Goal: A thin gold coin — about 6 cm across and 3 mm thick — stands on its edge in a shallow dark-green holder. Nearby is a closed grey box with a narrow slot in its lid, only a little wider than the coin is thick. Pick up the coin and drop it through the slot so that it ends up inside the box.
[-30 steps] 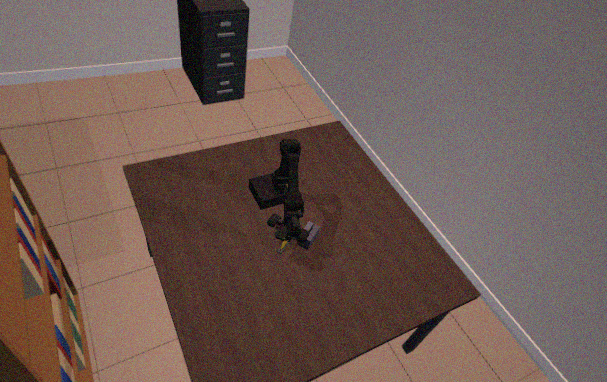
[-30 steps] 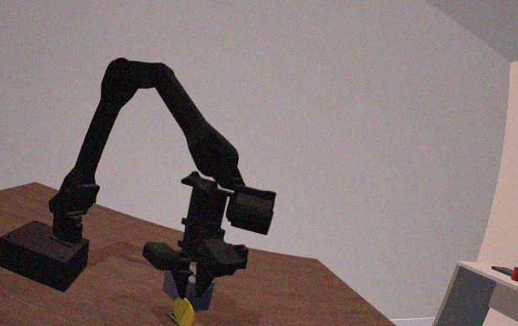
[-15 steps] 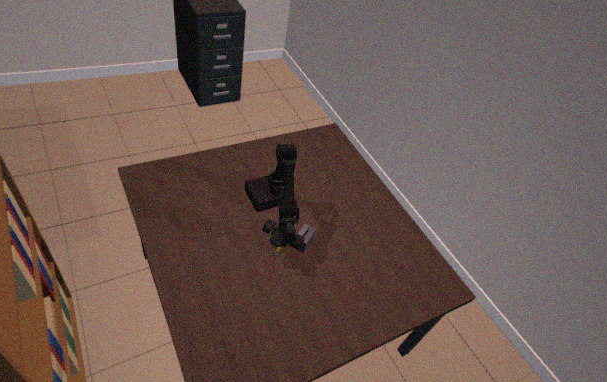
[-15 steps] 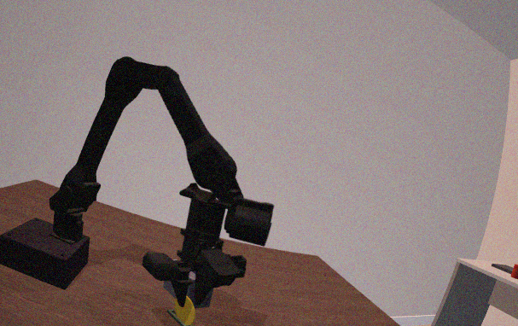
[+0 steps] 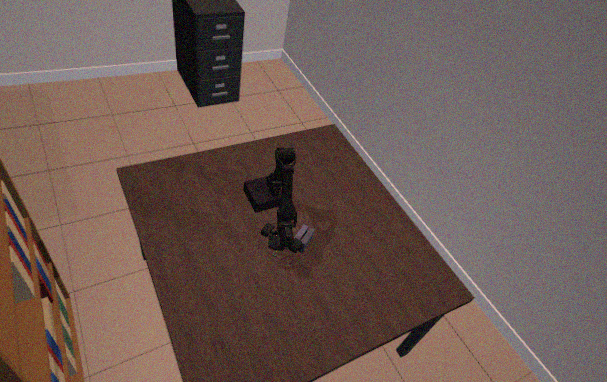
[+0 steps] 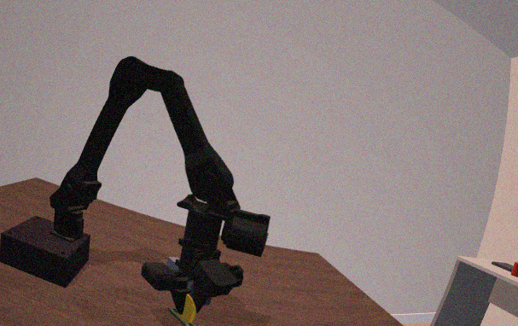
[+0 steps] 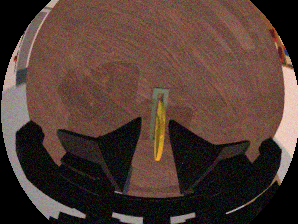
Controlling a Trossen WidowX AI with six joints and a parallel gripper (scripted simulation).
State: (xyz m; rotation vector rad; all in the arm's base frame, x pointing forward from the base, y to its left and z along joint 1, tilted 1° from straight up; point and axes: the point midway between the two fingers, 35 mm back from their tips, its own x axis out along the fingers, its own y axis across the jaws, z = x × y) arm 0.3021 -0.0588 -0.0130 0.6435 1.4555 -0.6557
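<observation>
Now: gripper tip 10 mm below the gold coin and 10 mm past it.
</observation>
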